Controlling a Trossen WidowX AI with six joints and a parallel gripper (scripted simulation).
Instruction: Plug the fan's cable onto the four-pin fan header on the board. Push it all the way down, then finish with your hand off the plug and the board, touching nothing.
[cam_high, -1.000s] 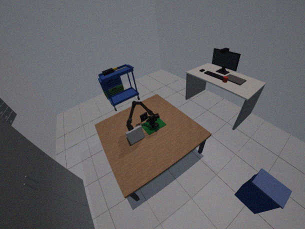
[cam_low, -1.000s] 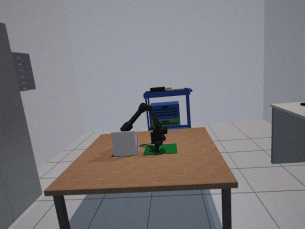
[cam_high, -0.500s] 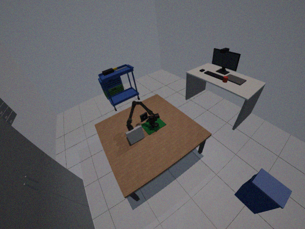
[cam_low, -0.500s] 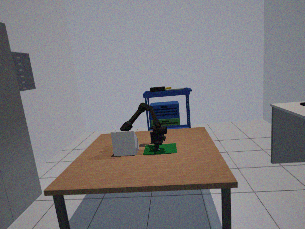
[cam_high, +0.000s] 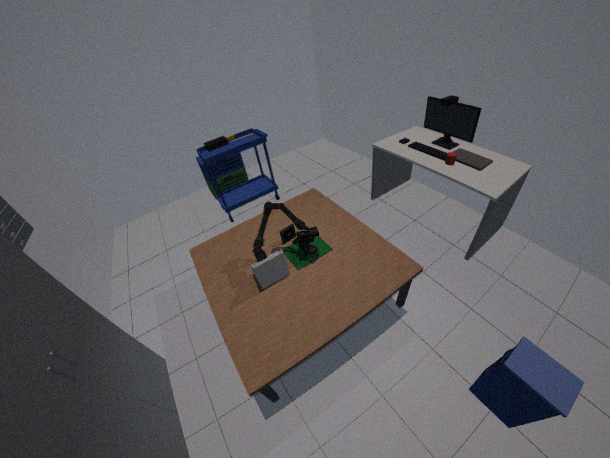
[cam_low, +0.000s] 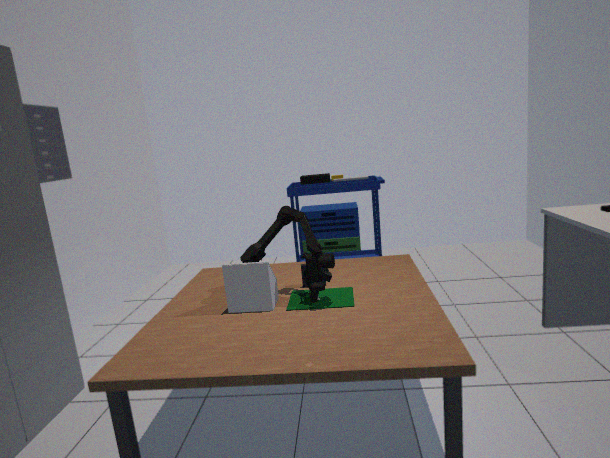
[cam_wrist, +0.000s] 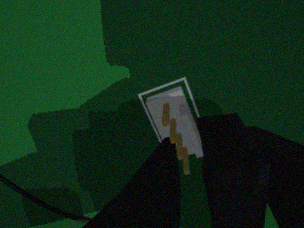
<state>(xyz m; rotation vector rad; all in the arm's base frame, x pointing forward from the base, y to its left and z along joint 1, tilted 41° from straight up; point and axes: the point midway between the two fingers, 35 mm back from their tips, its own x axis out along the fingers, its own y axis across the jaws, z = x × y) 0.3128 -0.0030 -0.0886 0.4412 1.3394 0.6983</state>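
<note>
The fan plug is 10 mm to the right of my gripper tip, 10 mm behind it and 10 mm above it. From my gripper tip the other things lie so: green board 40 mm to the left, 30 mm below, 30 mm ahead; black fan 210 mm to the left, 40 mm above; four-pin fan header 20 mm below, 10 mm to the left.
</note>
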